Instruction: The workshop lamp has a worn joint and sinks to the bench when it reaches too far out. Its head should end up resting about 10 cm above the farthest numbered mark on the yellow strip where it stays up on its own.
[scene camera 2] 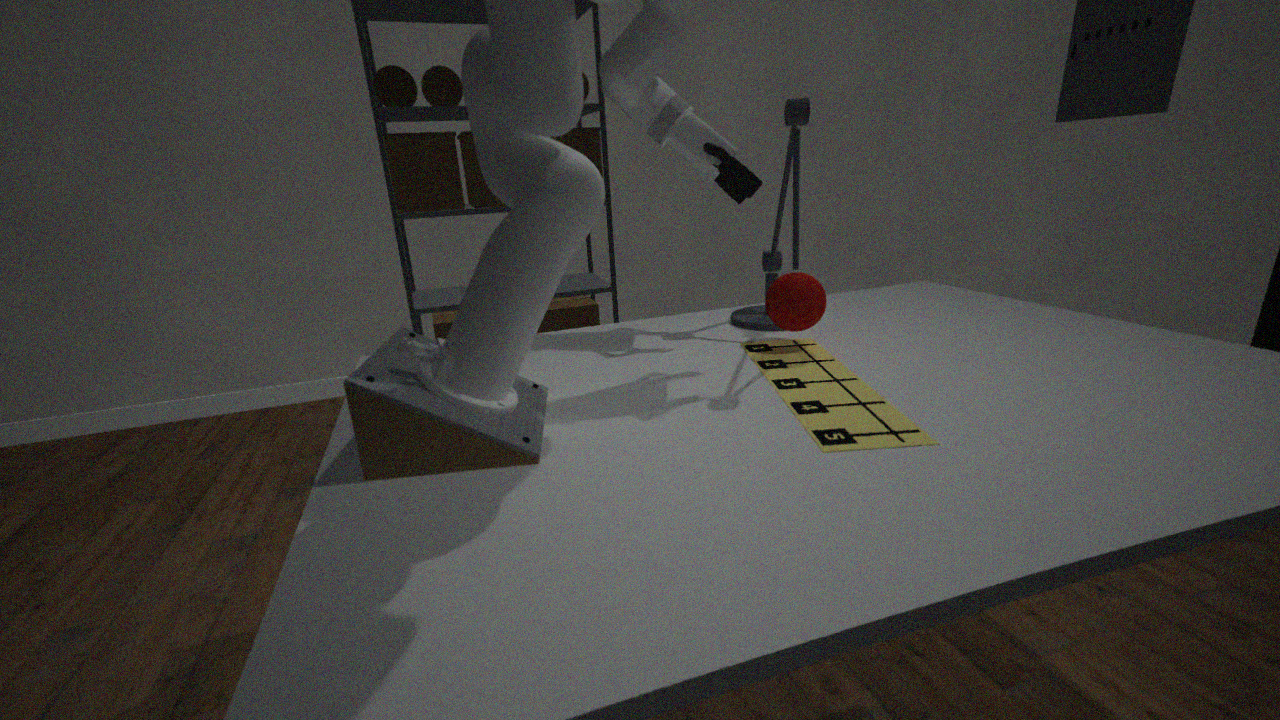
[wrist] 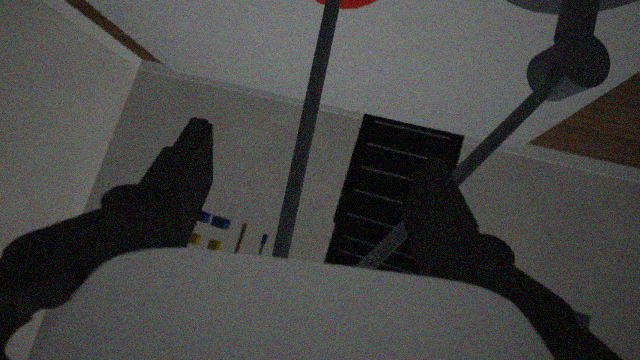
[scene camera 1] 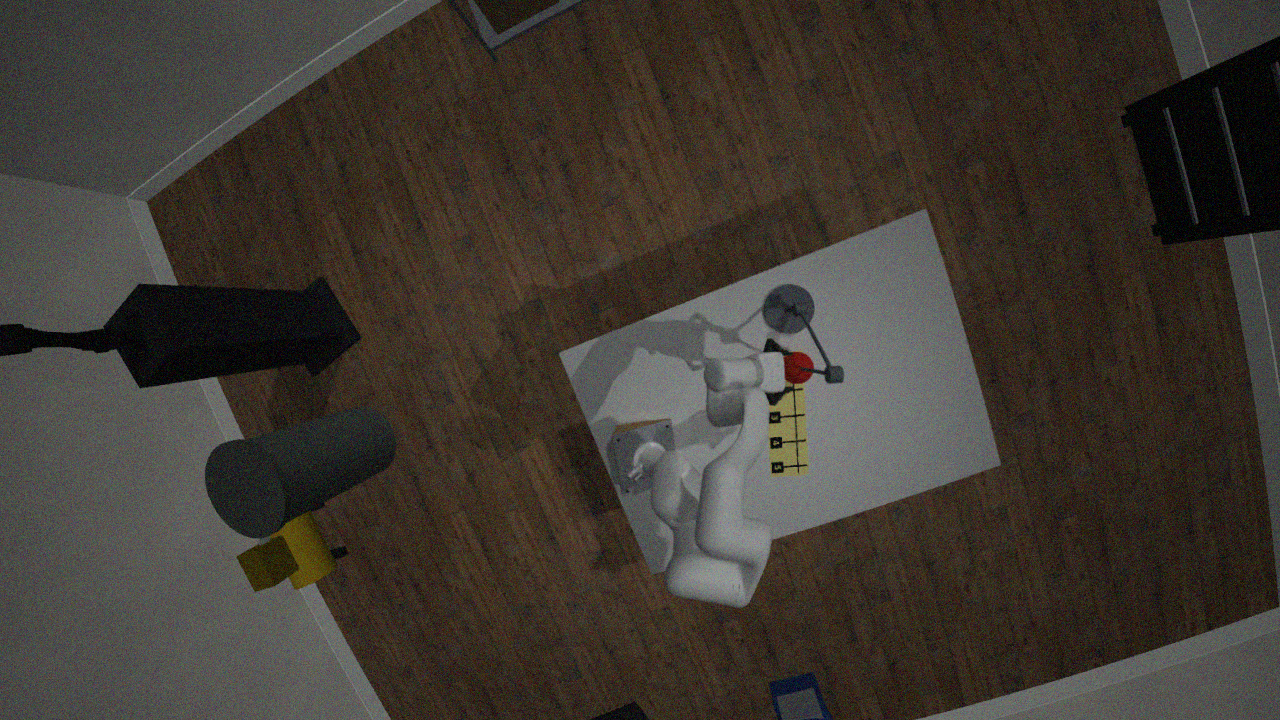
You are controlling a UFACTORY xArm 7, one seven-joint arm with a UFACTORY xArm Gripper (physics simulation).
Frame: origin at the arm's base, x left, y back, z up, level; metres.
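Seen in the pictures: gripper, between the fingertips: [scene camera 2: 750, 194] [wrist: 315, 167] [scene camera 1: 788, 371]; arm's base, origin of its link: [scene camera 2: 468, 388] [scene camera 1: 649, 459].
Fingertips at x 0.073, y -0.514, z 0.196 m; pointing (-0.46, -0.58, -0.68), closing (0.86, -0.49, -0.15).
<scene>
Offsets run from my fingertips to a thing's middle. "spot": to the spot under its first point. Level surfaces: height alone.
The lamp's round grey base @[spot: dx +0.113, dy -0.133, dz -0.202 m] [scene camera 1: 789, 308] [scene camera 2: 748, 317] stands on the table beyond the strip's "1" end. Its elbow joint @[spot: dx -0.023, dy -0.063, dz +0.139 m] [scene camera 1: 834, 374] [scene camera 2: 796, 111] is high up. Its red ball head @[spot: dx -0.044, dy -0.052, dz -0.130 m] [scene camera 1: 799, 367] [scene camera 2: 795, 301] [wrist: 348, 2] hangs above the table near mark 1. The yellow strip @[spot: dx -0.319, dy +0.118, dz -0.257 m] [scene camera 1: 785, 454] [scene camera 2: 845, 420] lies flat; its 5 is farthest from the base. My gripper [scene camera 1: 776, 371] [scene camera 2: 739, 183] [wrist: 315, 167] is open and empty, above the head and lower than the elbow. In the wrist view the lamp's upper rod @[dx -0.045, dy -0.058, dz -0.067 m] [wrist: 304, 127] shows between the fingers; contact cannot be told.
The white table @[dz -0.258 m] [scene camera 1: 904, 358] [scene camera 2: 626, 555] carries my arm's wedge-shaped mount [scene camera 1: 631, 438] [scene camera 2: 429, 434]. In the wrist view, the lamp's lower rod @[spot: dx +0.073, dy -0.118, dz -0.075 m] [wrist: 505, 130] passes behind the right finger. A shelf unit [scene camera 2: 401, 241] stands behind the table. A black drawer unit [scene camera 1: 1199, 152] [wrist: 385, 157] stands by the wall.
</scene>
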